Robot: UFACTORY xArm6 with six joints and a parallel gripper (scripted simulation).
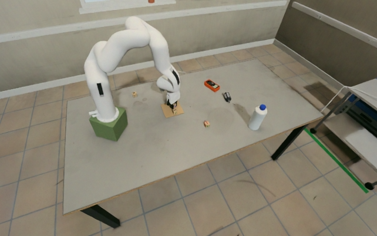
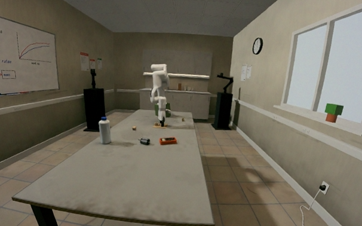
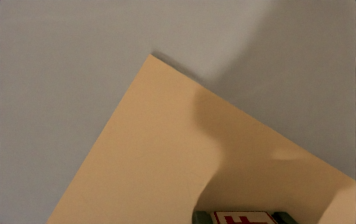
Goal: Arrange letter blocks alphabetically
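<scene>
Right now my hand is 2 cm past the tan mat, 2 cm above it and 1 cm to the left of it. The rest, counted from my hand: white bottle 43 cm ahead, 40 cm to the right, 7 cm above; then orange meter 39 cm ahead, 8 cm to the left, 1 cm below; then small black object 42 cm ahead, 11 cm to the right.
</scene>
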